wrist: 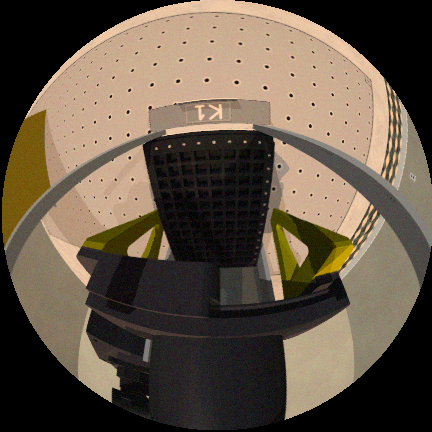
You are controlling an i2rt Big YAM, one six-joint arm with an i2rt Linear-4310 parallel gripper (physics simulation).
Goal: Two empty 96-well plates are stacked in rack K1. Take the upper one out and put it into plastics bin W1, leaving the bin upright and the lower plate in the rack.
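Places are measured from the arm's base along level axes (x back, y right, z up), in centimetres.
Pixels of known places: gripper, fingertip midpoint: (217, 214); arm's base, origin of the base link: (135, 368).
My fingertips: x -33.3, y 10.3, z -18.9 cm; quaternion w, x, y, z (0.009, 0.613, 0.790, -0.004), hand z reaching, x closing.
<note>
For each thing: its top centre in the pictures, then the offset to it from my fingertips. "spot": a spot on its surface instead.
- black 96-well plate, middle of its top: (211, 220) dx -0.3, dy -0.5, dz +1.4 cm
- rack K1, surface spot: (162, 119) spot: dx -6.6, dy -6.1, dz -1.7 cm
A black 96-well plate (212, 192) lies in rack K1 (162, 119), its wells facing the camera. The rack's grey label piece is at the plate's far end, and its two grey uprights sweep out to the left and right. A lower plate cannot be made out beneath the black one. My gripper (217, 214) is open, its yellow-green fingers standing one on each side of the plate's nearer half, with nothing held. How deep the fingertips are relative to the plate is hard to tell. Bin W1 cannot be identified by any label in the wrist view.
A beige board with rows of holes (225, 50) lies under and behind the rack. A dark yellow panel or box (24, 160) stands at the left edge. A dark-and-light patterned strip (395, 125) runs along the right side. The rack's uprights rise close outside the fingers.
</note>
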